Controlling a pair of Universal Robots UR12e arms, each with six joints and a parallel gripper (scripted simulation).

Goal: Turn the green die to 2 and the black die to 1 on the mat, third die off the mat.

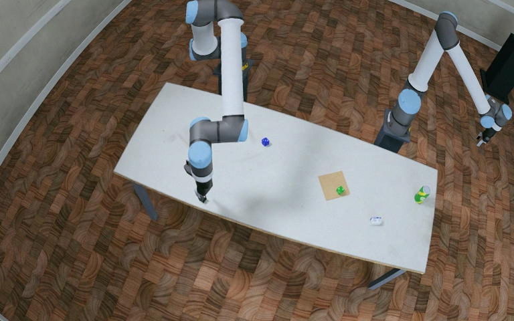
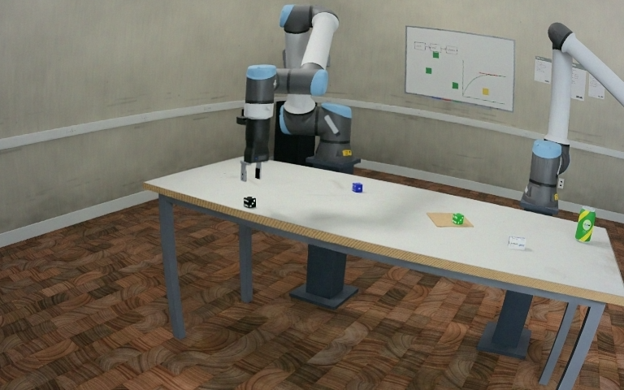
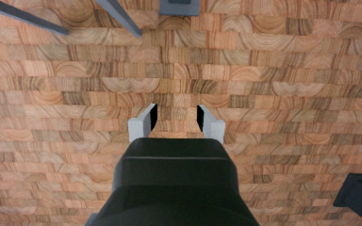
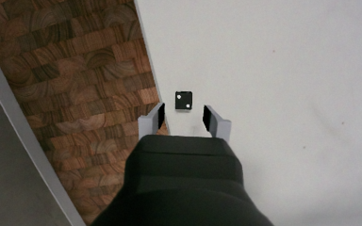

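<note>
Right now the black die is 9 cm below my right hand. The rest, counted from my right hand: tan mat 32 cm behind, 57 cm to the left, 10 cm below; then green die 29 cm behind, 61 cm to the left, 9 cm below; then blue die 41 cm behind, 16 cm to the left, 9 cm below.
</note>
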